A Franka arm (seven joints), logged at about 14 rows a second.
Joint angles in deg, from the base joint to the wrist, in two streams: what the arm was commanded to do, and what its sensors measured. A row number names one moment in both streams.
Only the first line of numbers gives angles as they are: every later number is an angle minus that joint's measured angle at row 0.
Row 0, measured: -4.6, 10.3, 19.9, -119.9, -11.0, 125.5, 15.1
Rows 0 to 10, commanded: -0.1, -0.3, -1.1, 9.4, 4.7, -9.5, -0.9; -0.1, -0.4, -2.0, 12.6, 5.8, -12.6, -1.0; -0.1, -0.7, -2.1, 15.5, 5.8, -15.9, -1.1; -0.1, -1.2, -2.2, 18.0, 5.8, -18.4, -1.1; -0.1, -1.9, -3.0, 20.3, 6.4, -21.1, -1.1; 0.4, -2.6, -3.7, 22.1, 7.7, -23.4, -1.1; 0.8, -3.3, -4.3, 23.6, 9.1, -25.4, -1.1; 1.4, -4.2, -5.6, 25.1, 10.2, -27.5, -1.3; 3.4, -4.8, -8.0, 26.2, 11.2, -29.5, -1.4; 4.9, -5.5, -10.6, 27.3, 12.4, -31.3, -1.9; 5.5, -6.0, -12.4, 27.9, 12.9, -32.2, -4.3
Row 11, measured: 3.1, -4.9, -8.2, 26.0, 10.7, -29.1, -0.9
